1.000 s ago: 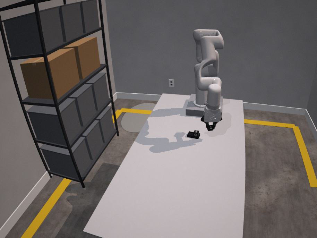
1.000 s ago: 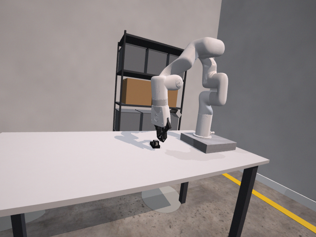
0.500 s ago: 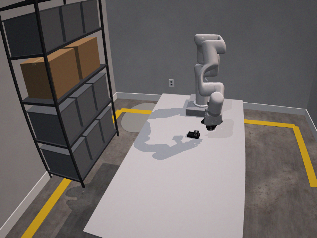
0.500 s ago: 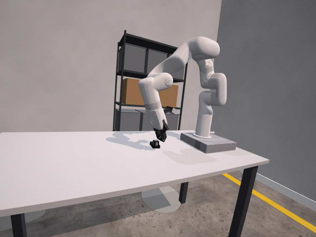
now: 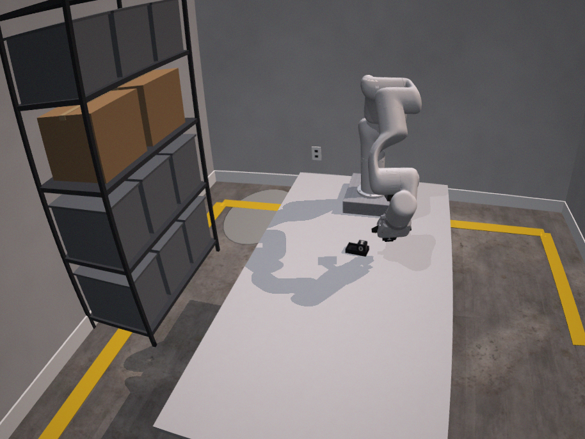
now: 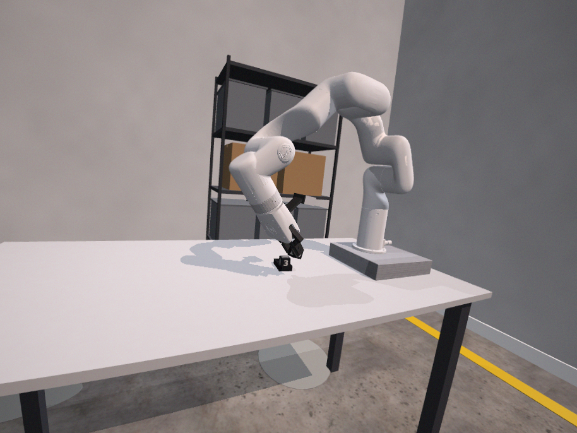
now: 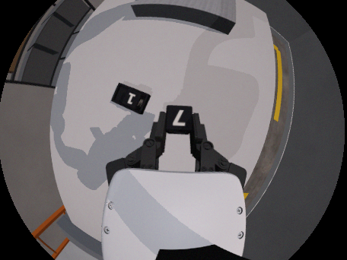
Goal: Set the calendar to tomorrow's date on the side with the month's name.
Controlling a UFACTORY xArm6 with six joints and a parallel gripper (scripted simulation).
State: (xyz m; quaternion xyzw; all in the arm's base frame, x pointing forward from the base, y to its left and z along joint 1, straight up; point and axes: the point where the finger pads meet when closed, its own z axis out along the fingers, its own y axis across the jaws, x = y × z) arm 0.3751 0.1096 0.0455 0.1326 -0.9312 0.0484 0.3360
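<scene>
Right now the black cube is 10 mm behind my hand and 20 mm below it.
</scene>
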